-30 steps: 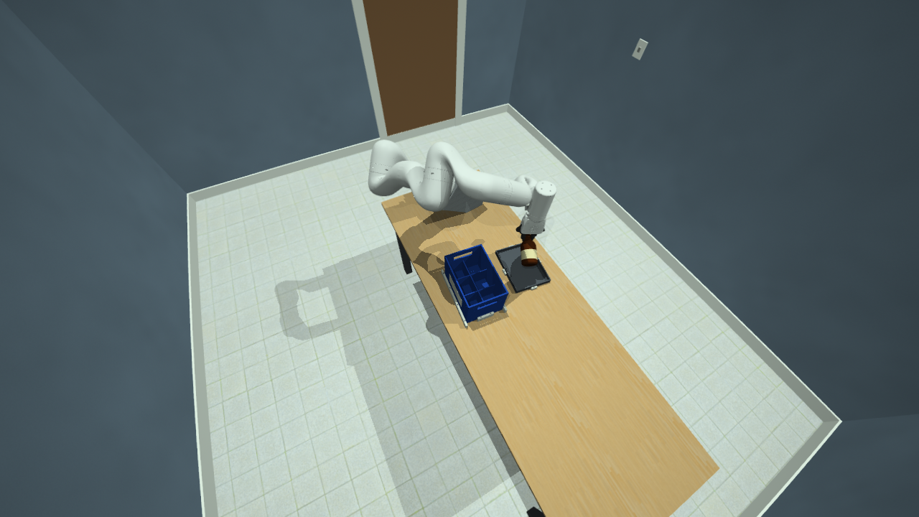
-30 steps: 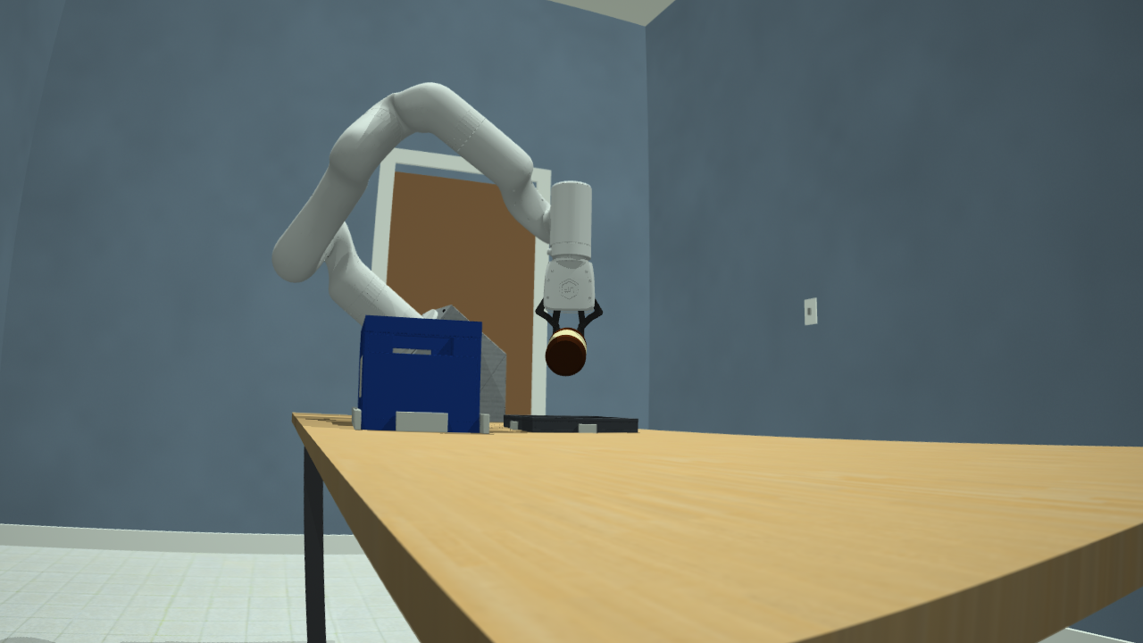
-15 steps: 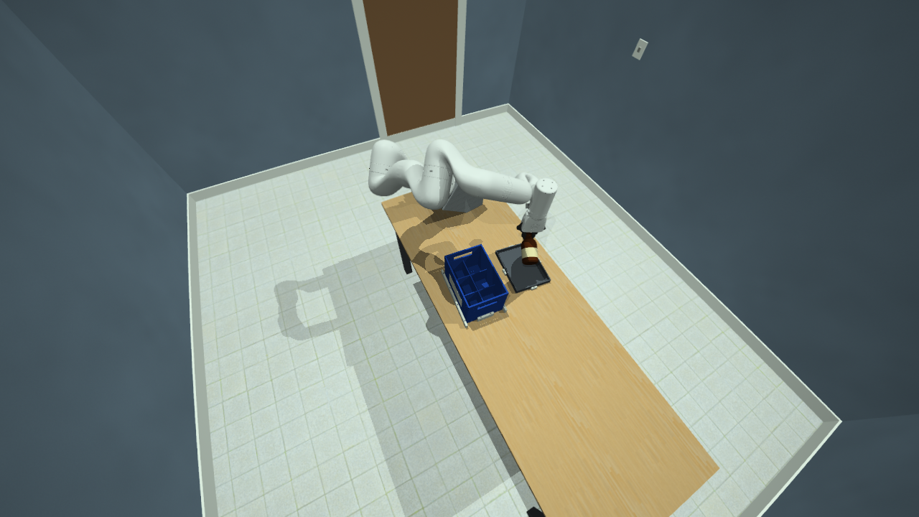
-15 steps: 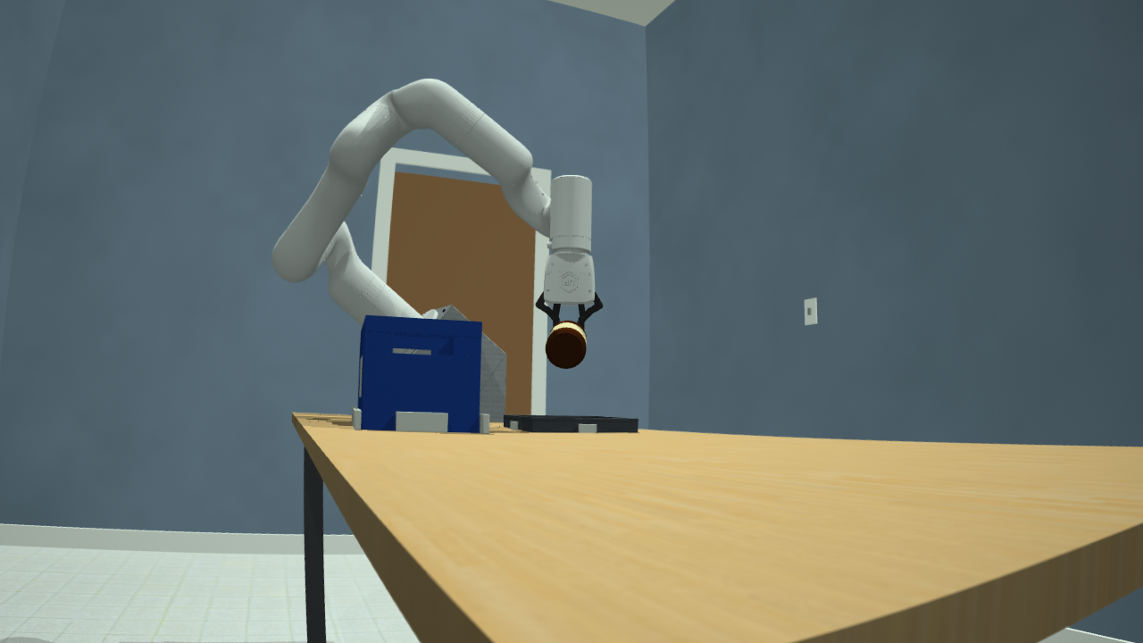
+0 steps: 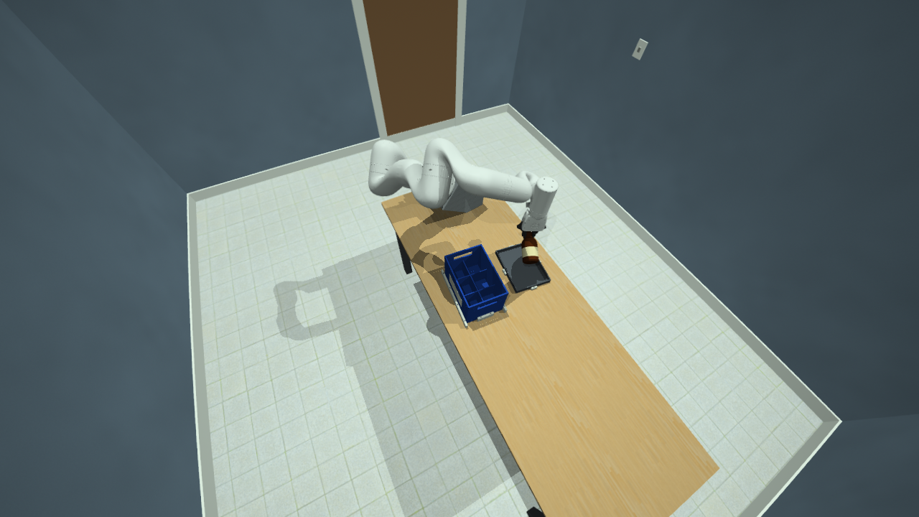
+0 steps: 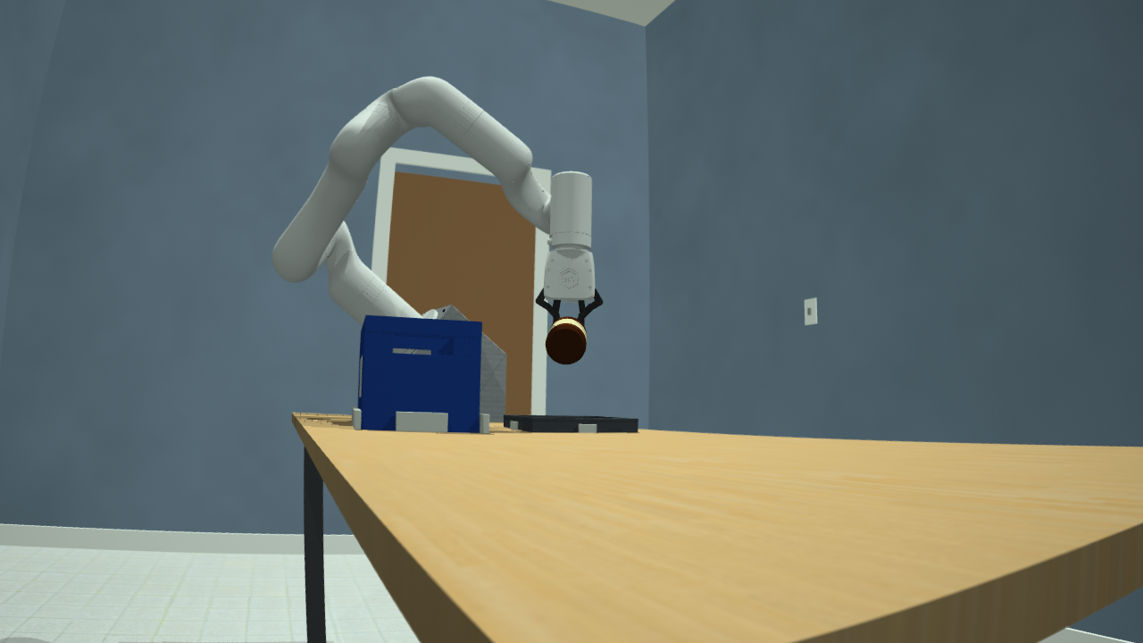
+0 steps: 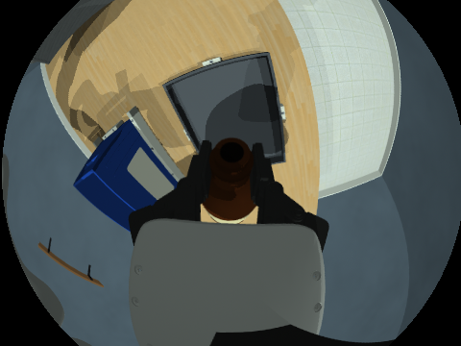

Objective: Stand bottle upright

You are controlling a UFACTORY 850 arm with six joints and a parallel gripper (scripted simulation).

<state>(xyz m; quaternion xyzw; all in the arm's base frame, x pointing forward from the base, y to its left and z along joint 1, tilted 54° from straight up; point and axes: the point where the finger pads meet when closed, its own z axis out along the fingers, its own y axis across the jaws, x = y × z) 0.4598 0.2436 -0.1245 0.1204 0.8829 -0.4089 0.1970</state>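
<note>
Right now my hand is 50 mm short of the bottle, 20 mm to the left of it and 20 mm above it. Round my hand: dark tray (190 mm below, 60 mm ahead, 20 mm to the right); then blue crate (320 mm to the right, 120 mm below, 80 mm ahead).
</note>
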